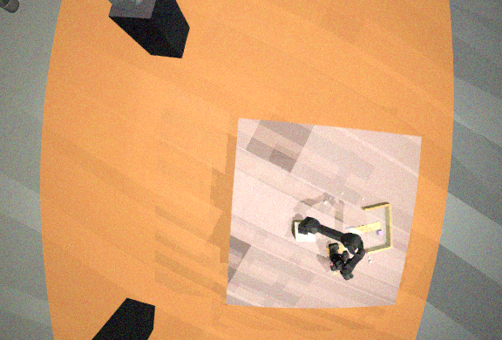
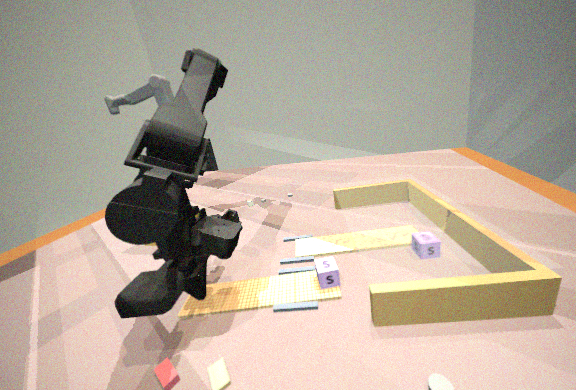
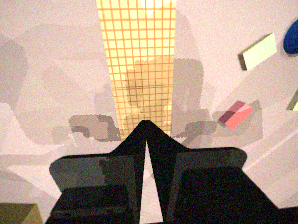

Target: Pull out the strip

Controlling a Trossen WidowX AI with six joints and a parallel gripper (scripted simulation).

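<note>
The pink chip is 90 mm to the right of my gripper tip and 40 mm ahead of it. Also, from my gripper tip: blue disc: 130 mm ahead, 110 mm to the right.
</note>
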